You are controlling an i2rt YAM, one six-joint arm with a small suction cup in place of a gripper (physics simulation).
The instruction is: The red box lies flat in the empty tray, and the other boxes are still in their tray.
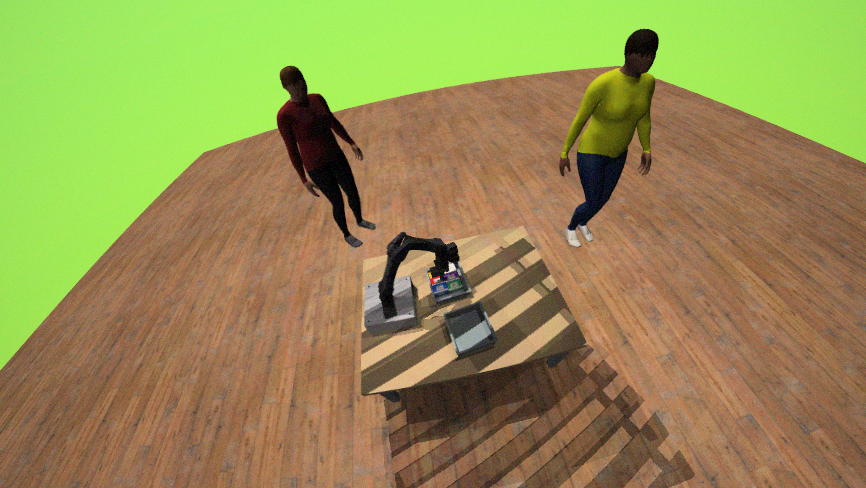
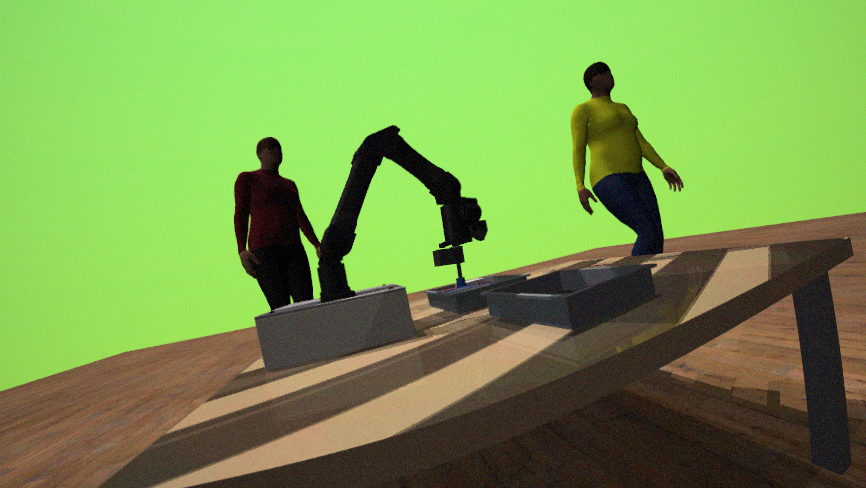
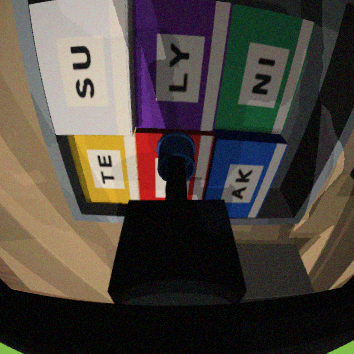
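Where they show: hand at its tool point: [image 1: 442,279] [image 3: 175,143]; arm's base at its link origin: [image 1: 388,302] [image 2: 336,297].
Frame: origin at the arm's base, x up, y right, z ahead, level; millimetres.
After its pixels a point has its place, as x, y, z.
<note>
The red box [image 3: 147,165] {-54, -94, 333} stands in the front row of the full tray [image 3: 38,105] {-49, -167, 390} [image 1: 451,295] {-49, 63, 362} [image 2: 448,300] {-69, 9, 266}, between the yellow TE box [image 3: 102,168] {-64, -137, 322} and the blue AK box [image 3: 246,175] {-50, -12, 325}. Behind them are the white SU box [image 3: 82,70] {-48, -129, 411}, the purple LY box [image 3: 175,63] {-60, -72, 410} and the green NI box [image 3: 260,74] {-64, -13, 405}. My suction cup [image 3: 175,151] [image 2: 460,282] [image 1: 440,273] {-62, -71, 349} presses on the red box's top and hides its label. The empty grey tray [image 1: 472,350] {-88, 395, 357} [image 2: 569,303] {-62, 393, 284} lies beside the full one, nearer the table's front.
The arm's grey base block [image 1: 390,312] {10, 76, 3} [image 2: 332,327] {-47, 123, -23} stands left of the trays on the wooden table [image 1: 533,303] {-99, 269, 789} [image 2: 423,394] {-99, 405, 50}. A person in red [image 1: 314,145] [image 2: 265,218] and a person in yellow [image 1: 611,121] [image 2: 611,145] stand on the floor behind the table.
</note>
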